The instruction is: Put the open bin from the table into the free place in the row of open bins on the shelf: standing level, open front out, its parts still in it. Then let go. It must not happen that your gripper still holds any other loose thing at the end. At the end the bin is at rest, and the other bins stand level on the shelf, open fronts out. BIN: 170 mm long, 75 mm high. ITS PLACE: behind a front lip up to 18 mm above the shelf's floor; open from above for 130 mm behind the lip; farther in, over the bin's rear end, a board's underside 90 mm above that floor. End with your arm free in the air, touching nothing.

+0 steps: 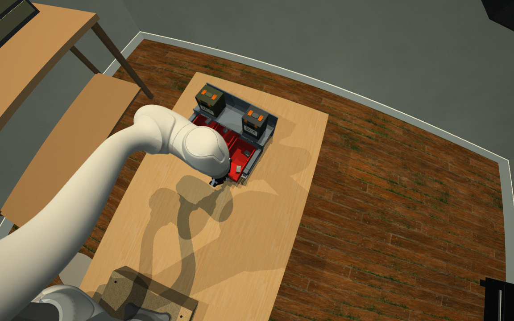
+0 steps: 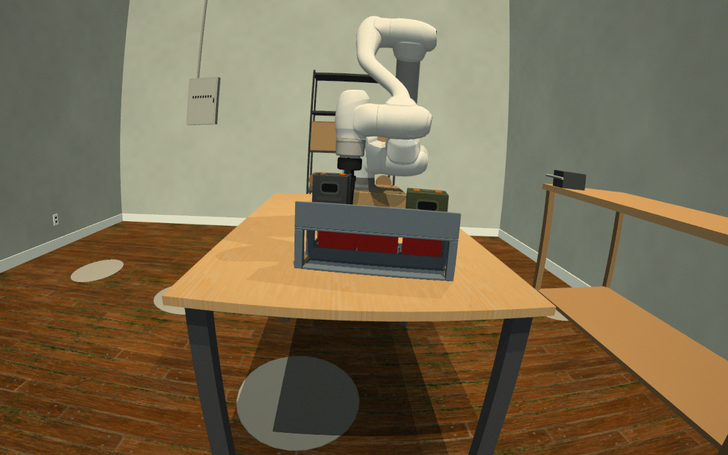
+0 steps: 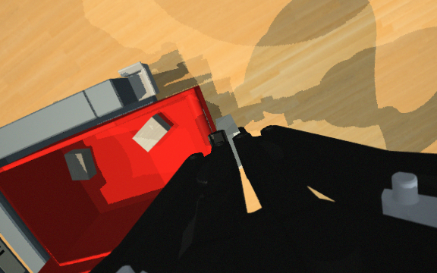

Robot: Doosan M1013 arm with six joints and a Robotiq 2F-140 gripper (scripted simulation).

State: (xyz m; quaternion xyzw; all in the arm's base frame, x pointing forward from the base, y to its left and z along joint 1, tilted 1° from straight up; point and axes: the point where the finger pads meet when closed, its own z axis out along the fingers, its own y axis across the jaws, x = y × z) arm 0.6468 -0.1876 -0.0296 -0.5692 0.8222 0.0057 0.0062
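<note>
My gripper is now 10 cm short of the front lip, 9 cm to the right of it and 5 cm above it.
</note>
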